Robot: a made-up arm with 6 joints. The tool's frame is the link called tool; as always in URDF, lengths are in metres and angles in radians. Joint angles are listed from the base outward. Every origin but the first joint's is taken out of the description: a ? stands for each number. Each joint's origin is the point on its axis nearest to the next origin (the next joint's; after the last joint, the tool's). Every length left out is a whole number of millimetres.
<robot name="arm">
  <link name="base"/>
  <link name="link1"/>
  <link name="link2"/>
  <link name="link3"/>
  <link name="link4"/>
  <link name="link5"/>
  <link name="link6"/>
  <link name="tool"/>
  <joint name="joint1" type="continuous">
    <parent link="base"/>
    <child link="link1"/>
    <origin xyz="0.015 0.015 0.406" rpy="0 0 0"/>
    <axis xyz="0 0 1"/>
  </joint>
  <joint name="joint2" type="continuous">
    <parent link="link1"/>
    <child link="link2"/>
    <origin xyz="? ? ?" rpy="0 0 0"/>
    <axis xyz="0 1 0"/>
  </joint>
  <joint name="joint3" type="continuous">
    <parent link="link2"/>
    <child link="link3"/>
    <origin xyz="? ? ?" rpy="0 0 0"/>
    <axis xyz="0 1 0"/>
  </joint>
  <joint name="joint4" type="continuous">
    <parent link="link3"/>
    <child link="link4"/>
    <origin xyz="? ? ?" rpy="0 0 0"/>
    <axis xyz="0 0 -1"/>
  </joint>
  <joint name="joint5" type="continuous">
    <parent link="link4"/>
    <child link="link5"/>
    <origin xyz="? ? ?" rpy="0 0 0"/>
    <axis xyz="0 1 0"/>
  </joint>
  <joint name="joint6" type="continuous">
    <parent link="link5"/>
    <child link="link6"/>
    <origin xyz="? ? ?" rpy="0 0 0"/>
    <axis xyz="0 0 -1"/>
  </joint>
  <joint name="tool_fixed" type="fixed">
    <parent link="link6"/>
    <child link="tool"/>
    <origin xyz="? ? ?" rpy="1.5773 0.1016 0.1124"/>
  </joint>
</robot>
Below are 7 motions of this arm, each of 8 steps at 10 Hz.
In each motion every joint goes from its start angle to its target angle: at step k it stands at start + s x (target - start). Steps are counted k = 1, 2, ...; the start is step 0. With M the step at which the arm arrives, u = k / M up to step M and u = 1 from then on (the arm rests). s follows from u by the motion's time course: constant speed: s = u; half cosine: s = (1 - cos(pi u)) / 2; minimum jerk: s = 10 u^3 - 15 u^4 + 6 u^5.
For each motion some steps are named. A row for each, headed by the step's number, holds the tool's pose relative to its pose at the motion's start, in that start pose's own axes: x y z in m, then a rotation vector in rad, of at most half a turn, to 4 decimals.
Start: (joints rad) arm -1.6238 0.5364 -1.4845 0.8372 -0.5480 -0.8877
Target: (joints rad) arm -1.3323 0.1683 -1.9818 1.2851 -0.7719 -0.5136
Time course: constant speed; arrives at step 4
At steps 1, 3, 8:
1: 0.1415 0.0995 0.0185 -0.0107 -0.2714 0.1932
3: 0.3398 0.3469 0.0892 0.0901 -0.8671 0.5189
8: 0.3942 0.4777 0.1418 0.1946 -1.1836 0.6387

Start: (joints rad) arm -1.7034 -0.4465 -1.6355 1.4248 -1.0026 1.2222
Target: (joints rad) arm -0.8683 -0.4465 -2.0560 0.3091 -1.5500 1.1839
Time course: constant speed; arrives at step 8
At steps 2, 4, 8:
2: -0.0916 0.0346 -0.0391 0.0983 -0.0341 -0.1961
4: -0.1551 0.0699 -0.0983 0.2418 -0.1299 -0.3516
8: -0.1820 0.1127 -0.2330 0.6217 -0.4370 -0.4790

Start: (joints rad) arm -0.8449 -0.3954 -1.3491 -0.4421 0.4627 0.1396
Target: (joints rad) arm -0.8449 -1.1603 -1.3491 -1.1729 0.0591 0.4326
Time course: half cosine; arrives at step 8
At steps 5, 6, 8:
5: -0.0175 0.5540 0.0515 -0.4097 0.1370 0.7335
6: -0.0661 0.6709 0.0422 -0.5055 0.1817 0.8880
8: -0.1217 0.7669 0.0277 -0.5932 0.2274 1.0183

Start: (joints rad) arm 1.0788 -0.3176 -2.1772 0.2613 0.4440 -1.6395
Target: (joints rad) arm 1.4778 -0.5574 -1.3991 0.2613 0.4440 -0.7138
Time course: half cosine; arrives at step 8
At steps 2, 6, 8:
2: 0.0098 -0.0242 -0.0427 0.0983 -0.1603 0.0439
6: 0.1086 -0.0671 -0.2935 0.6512 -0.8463 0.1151
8: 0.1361 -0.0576 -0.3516 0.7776 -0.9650 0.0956

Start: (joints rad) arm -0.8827 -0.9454 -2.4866 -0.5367 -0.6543 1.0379
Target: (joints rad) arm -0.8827 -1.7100 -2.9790 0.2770 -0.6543 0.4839
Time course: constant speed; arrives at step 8
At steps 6, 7, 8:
6: 0.7418 0.4094 -0.3914 0.2142 0.0908 1.0364
7: 0.8089 0.5319 -0.4517 0.2640 0.0741 1.1925
8: 0.8568 0.6618 -0.5062 0.3200 0.0488 1.3412

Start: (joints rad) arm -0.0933 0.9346 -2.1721 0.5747 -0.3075 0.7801
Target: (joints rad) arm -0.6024 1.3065 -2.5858 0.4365 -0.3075 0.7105
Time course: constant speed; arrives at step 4
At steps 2, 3, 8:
2: 0.2492 0.0062 0.1553 -0.0739 0.0770 0.2280
3: 0.3699 0.0417 0.2375 -0.1200 0.1167 0.3393
8: 0.4834 0.0984 0.3203 -0.1721 0.1567 0.4485

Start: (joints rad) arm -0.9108 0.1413 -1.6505 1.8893 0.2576 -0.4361
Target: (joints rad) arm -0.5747 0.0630 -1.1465 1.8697 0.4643 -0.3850
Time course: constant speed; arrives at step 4
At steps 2, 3, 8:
2: -0.1916 -0.0518 0.1137 -0.1106 -0.0799 -0.2965
3: -0.2915 -0.0530 0.1703 -0.1713 -0.1167 -0.4429
8: -0.3898 -0.0373 0.2262 -0.2363 -0.1514 -0.5873

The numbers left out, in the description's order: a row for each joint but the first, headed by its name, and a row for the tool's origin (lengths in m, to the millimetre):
joint2: 0.001 -0.009 0
joint3: 0.071 0 0.471
joint4: 0.151 0 -0.563
joint5: 0.007 0.005 0
joint6: 0.131 0 -0.159
tool: 0.017 -0.012 0

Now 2 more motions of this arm.
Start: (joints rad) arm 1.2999 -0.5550 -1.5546 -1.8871 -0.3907 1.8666
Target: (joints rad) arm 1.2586 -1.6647 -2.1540 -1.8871 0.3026 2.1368
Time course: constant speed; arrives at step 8
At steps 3, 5, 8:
3: 0.3164 0.4265 -0.0685 -0.3178 0.0447 0.6766
5: 0.3769 0.7993 -0.1834 -0.4478 0.0186 1.1691
8: 0.1669 1.3461 -0.4163 -0.4702 -0.0853 1.9463

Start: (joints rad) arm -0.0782 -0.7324 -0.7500 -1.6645 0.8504 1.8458
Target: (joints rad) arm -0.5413 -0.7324 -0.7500 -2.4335 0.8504 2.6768
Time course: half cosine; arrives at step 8
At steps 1, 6, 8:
1: 0.0013 -0.0057 0.0067 -0.0124 -0.0131 0.0224
6: 0.0266 -0.0989 0.1672 -0.1237 -0.1772 0.4829
8: 0.0305 -0.1095 0.1985 -0.1149 -0.1834 0.5507

